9 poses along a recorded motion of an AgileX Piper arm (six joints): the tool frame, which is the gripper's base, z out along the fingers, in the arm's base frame.
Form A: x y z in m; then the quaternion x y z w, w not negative.
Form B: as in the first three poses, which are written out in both.
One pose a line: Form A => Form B
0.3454 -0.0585 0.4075 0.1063 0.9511 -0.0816 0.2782 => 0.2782 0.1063 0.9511 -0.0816 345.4 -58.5 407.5
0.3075 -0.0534 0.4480 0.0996 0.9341 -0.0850 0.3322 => 0.3322 0.0996 0.9341 -0.0850 307.5 -53.4 448.0
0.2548 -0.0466 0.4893 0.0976 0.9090 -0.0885 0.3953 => 0.3953 0.0976 0.9090 -0.0885 254.8 -46.6 489.3
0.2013 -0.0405 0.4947 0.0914 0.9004 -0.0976 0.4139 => 0.4139 0.0914 0.9004 -0.0976 201.3 -40.5 494.7
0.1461 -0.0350 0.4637 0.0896 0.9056 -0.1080 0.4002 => 0.4002 0.0896 0.9056 -0.1080 146.1 -35.0 463.7
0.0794 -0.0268 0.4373 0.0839 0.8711 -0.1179 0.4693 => 0.4693 0.0839 0.8711 -0.1179 79.4 -26.8 437.3
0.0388 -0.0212 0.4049 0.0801 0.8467 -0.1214 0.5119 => 0.5119 0.0801 0.8467 -0.1214 38.8 -21.2 404.9
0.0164 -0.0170 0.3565 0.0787 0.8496 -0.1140 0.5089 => 0.5089 0.0787 0.8496 -0.1140 16.4 -17.0 356.5
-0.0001 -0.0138 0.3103 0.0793 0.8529 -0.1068 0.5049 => 0.5049 0.0793 0.8529 -0.1068 -0.1 -13.8 310.3
